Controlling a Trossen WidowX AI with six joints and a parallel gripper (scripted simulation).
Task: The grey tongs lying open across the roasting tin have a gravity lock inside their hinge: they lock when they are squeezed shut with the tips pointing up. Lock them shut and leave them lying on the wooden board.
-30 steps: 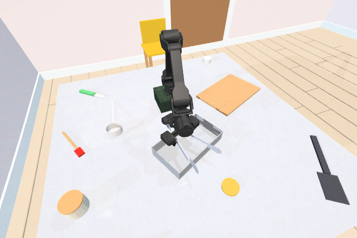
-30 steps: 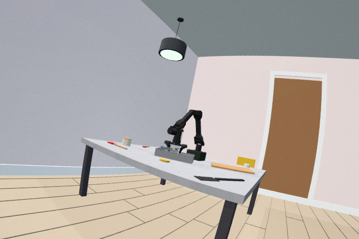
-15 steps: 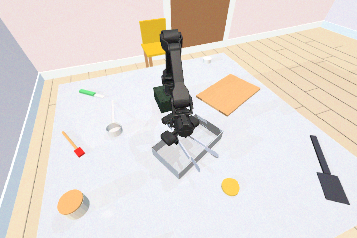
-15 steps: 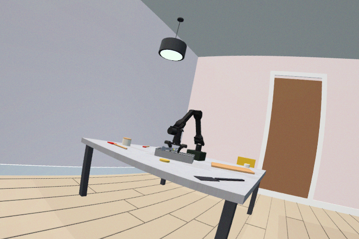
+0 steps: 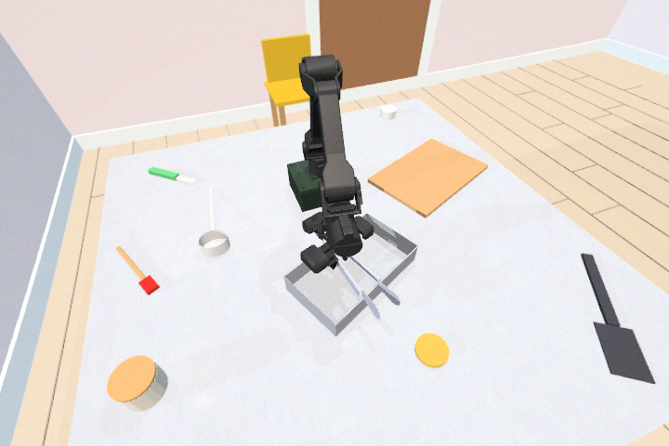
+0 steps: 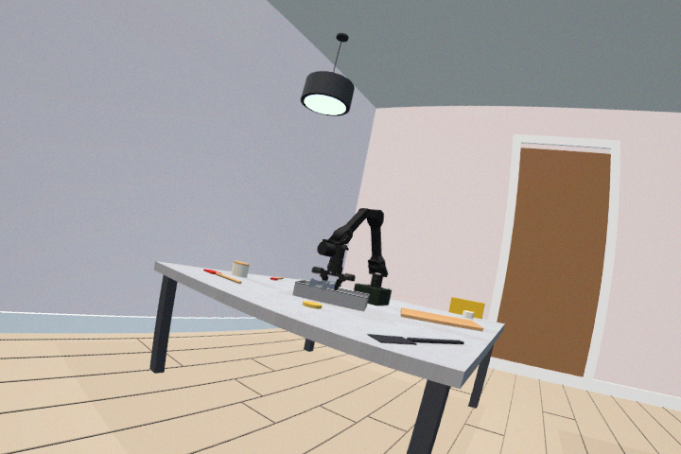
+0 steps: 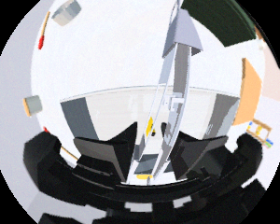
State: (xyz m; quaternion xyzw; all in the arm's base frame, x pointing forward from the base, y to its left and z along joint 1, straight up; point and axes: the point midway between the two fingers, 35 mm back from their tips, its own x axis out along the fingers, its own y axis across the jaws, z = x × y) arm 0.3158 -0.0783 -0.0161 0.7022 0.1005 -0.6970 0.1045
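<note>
My gripper tip is now 2 cm short of the roasting tin and 3 cm to the right of it. Also, from my gripper tip: wooden board 24 cm behind, 45 cm to the left, 2 cm below; then red brush 20 cm behind, 47 cm to the right, 3 cm below; then yellow disc 27 cm ahead, 9 cm to the left, 2 cm below.
</note>
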